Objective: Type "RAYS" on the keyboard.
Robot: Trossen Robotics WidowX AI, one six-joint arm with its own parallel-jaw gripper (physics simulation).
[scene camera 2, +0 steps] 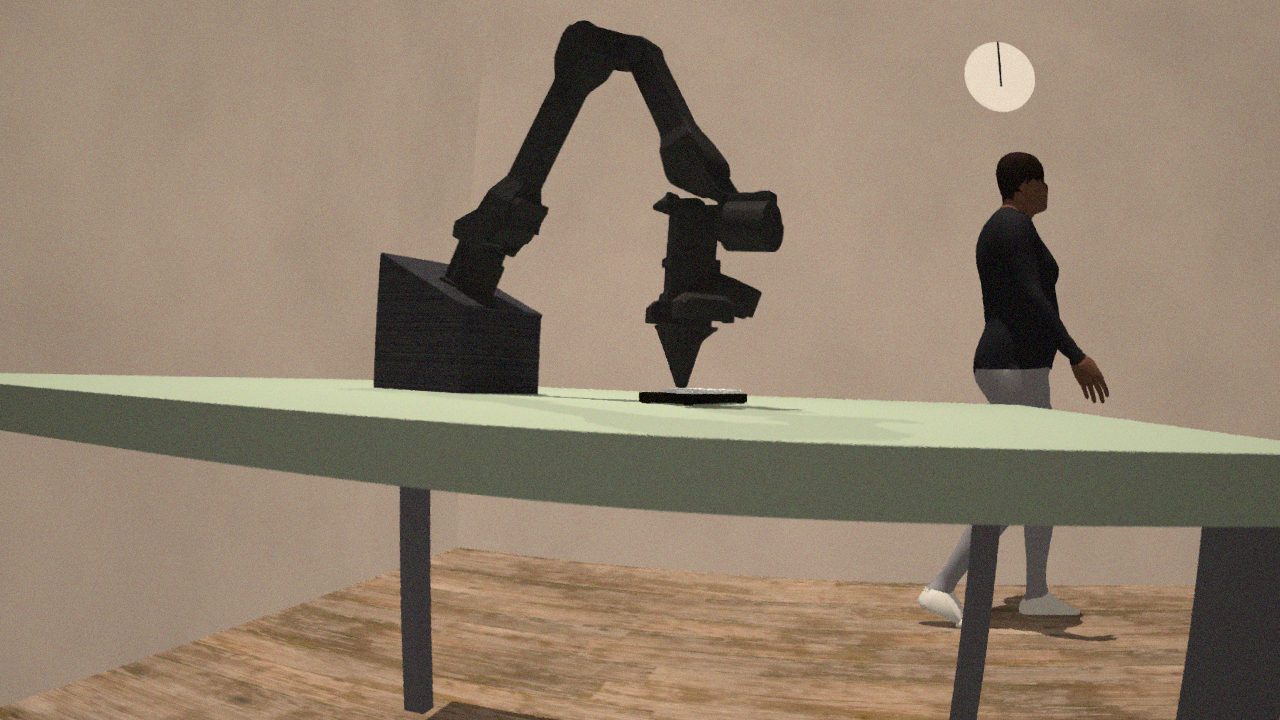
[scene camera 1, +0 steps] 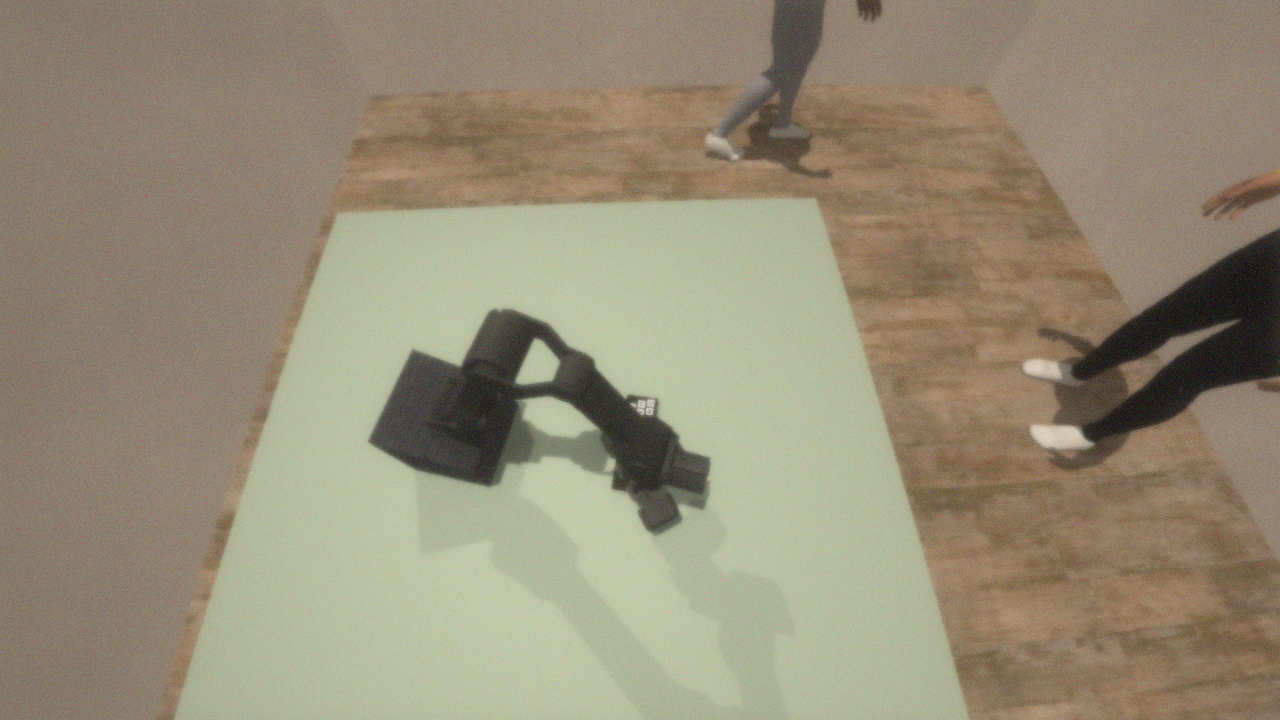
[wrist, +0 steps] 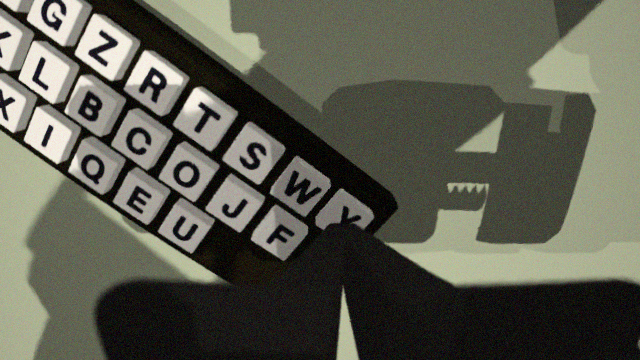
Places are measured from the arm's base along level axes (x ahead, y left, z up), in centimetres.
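Pixels of known places: gripper, fingertip midpoint: [scene camera 2: 680, 387] [wrist: 340, 236]; arm's base, link origin: [scene camera 2: 466, 287] [scene camera 1: 448, 416].
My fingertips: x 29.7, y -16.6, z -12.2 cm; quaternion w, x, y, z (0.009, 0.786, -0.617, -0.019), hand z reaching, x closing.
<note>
Ahead of a thing's pixels: the offset from my fingertips to its top centre. Level surfaces: height alone.
The keyboard {dx +1.9, dy +8.5, dz -0.2 cm} [scene camera 2: 693, 398] [wrist: 225, 255] is a thin black slab with white letter keys, lying flat on the table. In the wrist view the R key {dx +3.3, dy +6.9, dz -0.2 cm} [wrist: 155, 84], the S key {dx +1.9, dy +3.4, dz -0.2 cm} [wrist: 254, 154] and the Y key {dx +0.5, dy +0.0, dz -0.2 cm} [wrist: 348, 212] show; the A key does not. My gripper [scene camera 2: 682, 385] [wrist: 340, 236] points straight down, shut and empty. In the wrist view its tips overlap the lower part of the Y key and hide it. In scene camera 2 they are at or barely above the key tops; contact cannot be told. In scene camera 1 the arm hides most of the keyboard.
The arm's dark base block [scene camera 1: 438, 420] [scene camera 2: 456, 340] stands on the pale green table {dz -2.0 cm} [scene camera 1: 760, 268] [scene camera 2: 223, 402], left of the keyboard. One person [scene camera 1: 796, 44] [scene camera 2: 1015, 286] is beyond the table, and another [scene camera 1: 1199, 331] shows at the right in scene camera 1.
</note>
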